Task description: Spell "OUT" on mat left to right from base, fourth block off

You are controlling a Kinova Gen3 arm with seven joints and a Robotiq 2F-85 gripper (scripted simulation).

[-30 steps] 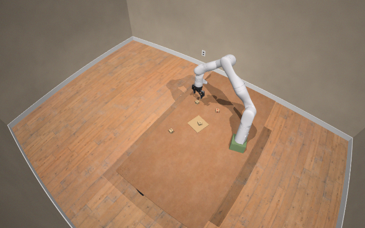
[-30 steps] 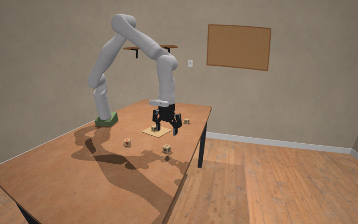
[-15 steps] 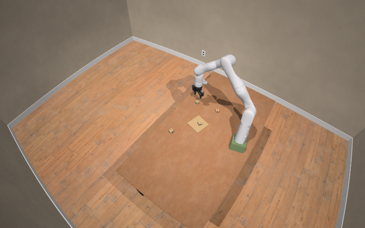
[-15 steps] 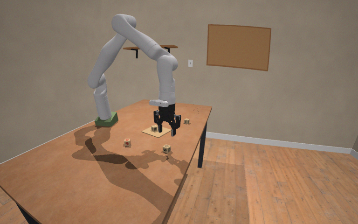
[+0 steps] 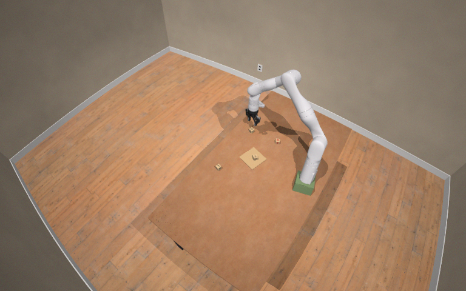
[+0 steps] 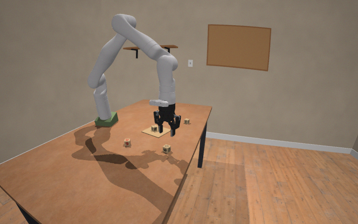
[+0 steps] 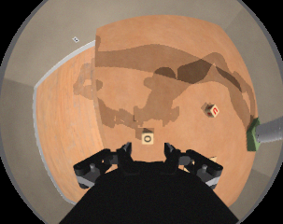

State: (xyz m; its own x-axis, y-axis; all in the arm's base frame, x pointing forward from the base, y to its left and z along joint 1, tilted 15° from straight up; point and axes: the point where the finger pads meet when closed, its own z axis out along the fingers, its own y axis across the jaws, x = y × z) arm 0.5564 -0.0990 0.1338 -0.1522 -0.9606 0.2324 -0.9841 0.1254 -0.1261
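Right now my hand is 90 mm above the letter block. From my hand the other things lie so: tan mat: 190 mm to the left, 170 mm behind, 110 mm below.
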